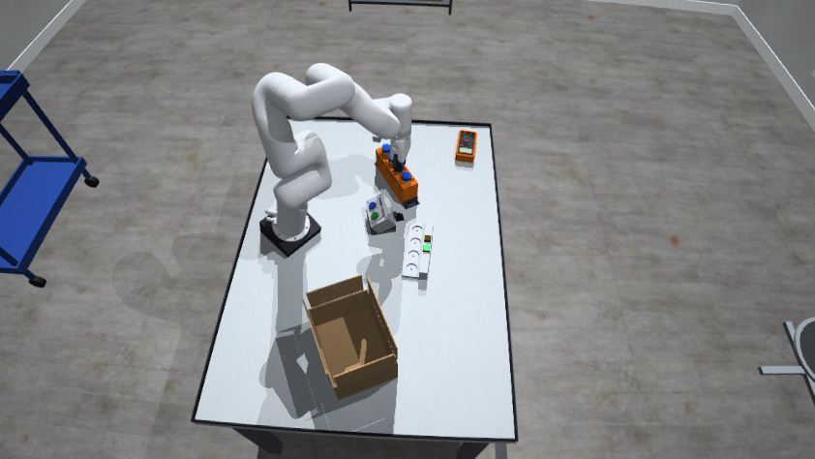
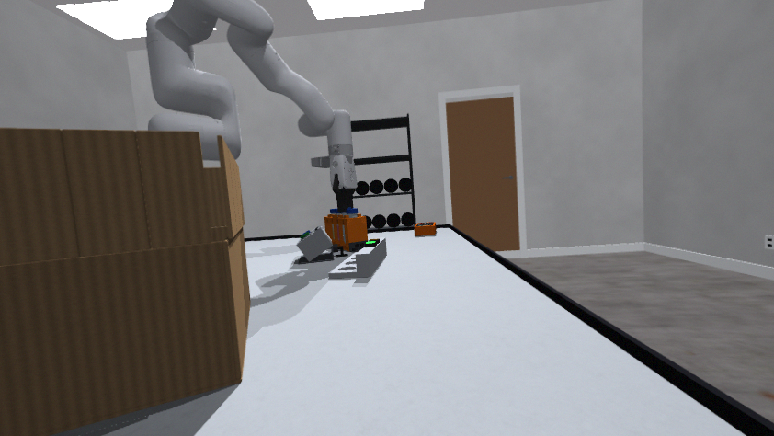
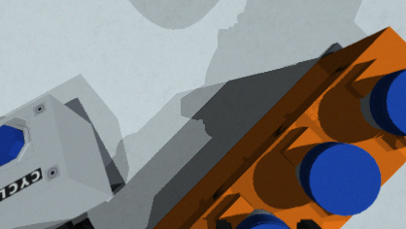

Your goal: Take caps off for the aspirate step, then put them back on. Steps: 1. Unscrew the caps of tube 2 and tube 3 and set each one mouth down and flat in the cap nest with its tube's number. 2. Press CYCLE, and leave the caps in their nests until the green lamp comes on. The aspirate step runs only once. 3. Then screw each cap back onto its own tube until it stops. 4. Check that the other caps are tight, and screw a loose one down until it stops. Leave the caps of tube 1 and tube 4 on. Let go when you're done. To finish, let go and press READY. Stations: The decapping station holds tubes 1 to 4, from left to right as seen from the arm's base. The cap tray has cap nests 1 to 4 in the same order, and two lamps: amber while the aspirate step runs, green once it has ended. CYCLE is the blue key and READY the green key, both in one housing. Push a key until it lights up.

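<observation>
Right now my hand is 30 mm past the blue cap, 40 mm to the right of it and 20 mm above it. Round my hand: green key (60 mm behind, 190 mm to the right, 60 mm below); then blue key (80 mm behind, 150 mm to the right, 60 mm below); then grey key housing (50 mm behind, 170 mm to the right, 80 mm below).
</observation>
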